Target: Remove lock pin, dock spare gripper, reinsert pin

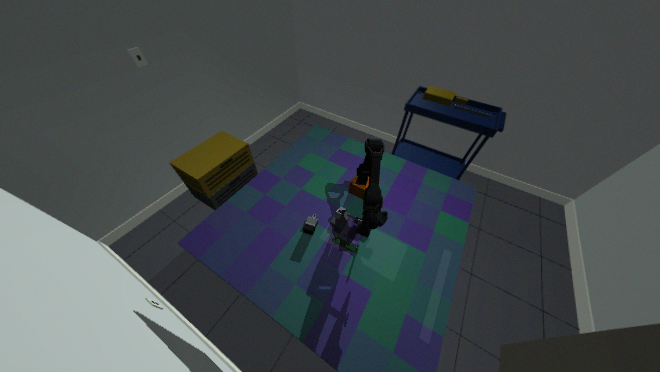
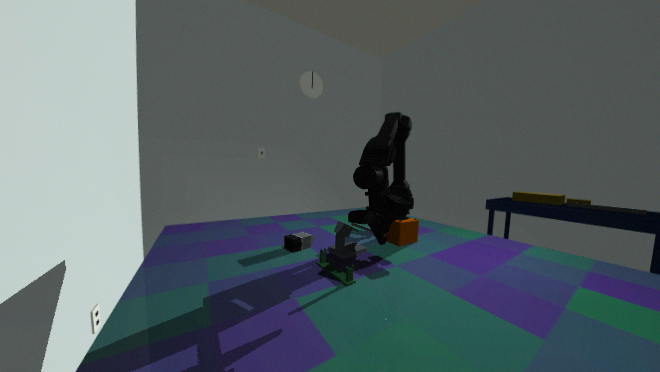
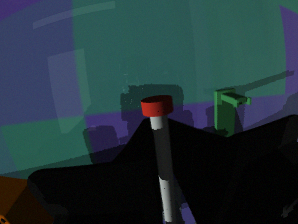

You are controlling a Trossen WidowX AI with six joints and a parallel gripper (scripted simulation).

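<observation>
The green cradle lies 90 mm to the right of my gripper tip, 90 mm ahead of it and 60 mm below it. Round my gripper tip: grey mount 160 mm to the right, 40 mm behind, 30 mm below; spare gripper 310 mm to the right, 60 mm below, 50 mm ahead.
</observation>
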